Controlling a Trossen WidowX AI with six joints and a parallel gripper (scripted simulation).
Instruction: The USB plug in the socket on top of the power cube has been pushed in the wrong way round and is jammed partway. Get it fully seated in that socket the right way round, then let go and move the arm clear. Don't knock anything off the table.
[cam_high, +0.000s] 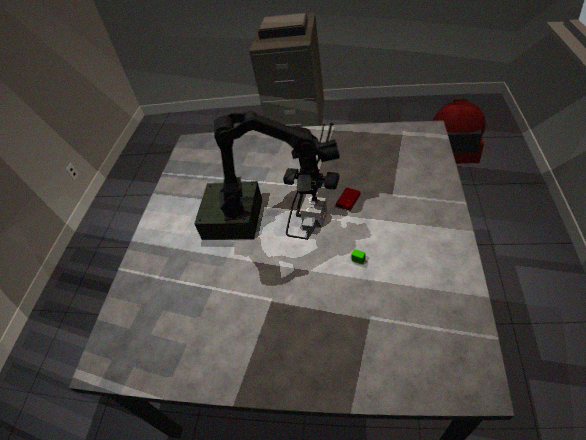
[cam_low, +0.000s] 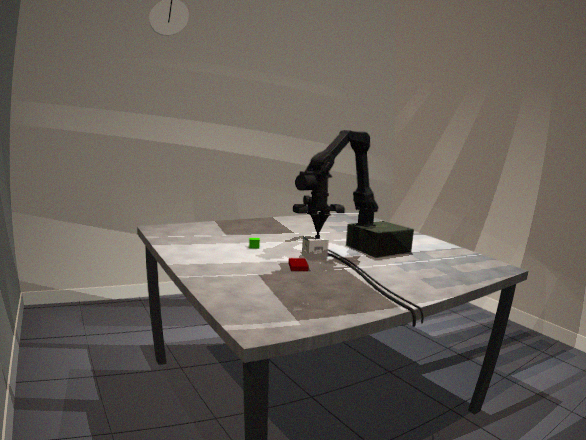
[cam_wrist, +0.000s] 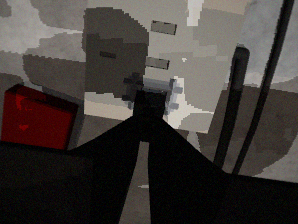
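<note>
Right now the dark USB plug is 1 cm below my gripper tip. From my gripper tip the other things lie so: small green cube: 13 cm ahead, 23 cm to the right, 8 cm below; then red block: 12 cm ahead, 6 cm to the left, 9 cm below.
</note>
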